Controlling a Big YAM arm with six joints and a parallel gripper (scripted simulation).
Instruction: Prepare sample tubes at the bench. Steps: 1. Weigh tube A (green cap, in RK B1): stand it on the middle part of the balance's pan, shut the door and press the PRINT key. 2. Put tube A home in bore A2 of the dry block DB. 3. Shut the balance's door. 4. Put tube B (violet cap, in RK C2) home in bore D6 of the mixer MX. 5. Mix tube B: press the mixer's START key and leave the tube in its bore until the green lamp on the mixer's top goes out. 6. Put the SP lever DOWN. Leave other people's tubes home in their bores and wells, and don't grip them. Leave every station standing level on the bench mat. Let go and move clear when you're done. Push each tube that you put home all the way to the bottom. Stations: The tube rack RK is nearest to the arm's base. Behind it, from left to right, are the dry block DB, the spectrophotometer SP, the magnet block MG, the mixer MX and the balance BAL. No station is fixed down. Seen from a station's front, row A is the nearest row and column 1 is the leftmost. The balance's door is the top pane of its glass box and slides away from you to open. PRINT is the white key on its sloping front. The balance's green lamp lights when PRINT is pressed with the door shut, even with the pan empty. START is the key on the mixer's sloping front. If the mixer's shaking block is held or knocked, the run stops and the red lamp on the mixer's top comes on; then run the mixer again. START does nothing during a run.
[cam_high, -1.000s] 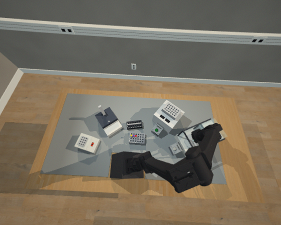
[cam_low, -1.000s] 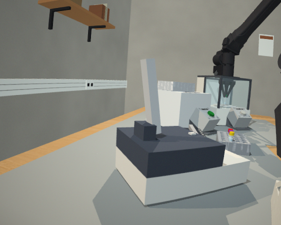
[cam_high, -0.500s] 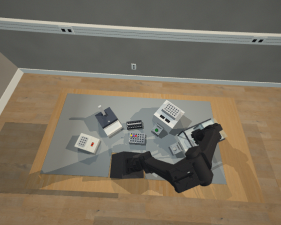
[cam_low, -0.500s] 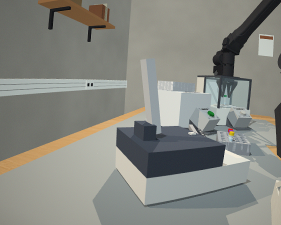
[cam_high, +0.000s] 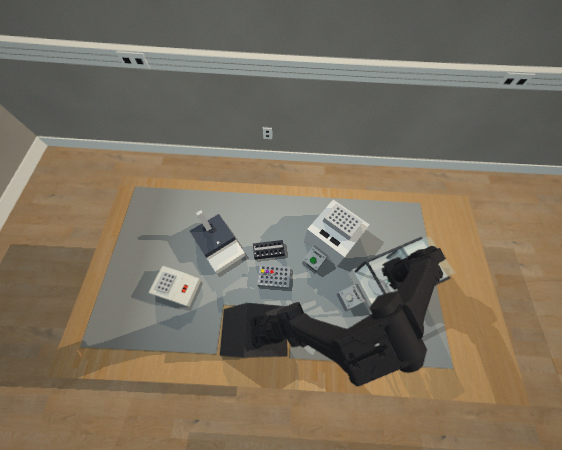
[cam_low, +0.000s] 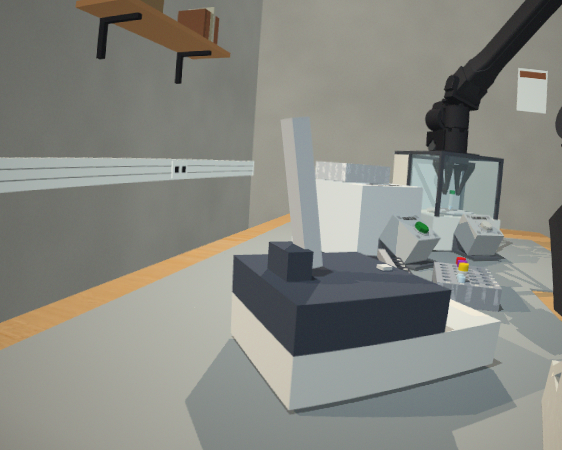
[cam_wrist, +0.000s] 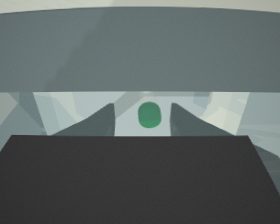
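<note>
My hand is 5 cm above the eight-sided pan and 1 cm to the right of it. The rest, counted from my hand: print key (15 cm to the left, 6 cm below, 4 cm behind); balance door (8 cm to the right, 8 cm above, 3 cm ahead); mixer block (24 cm ahead, 13 cm to the left, 3 cm above).
</note>
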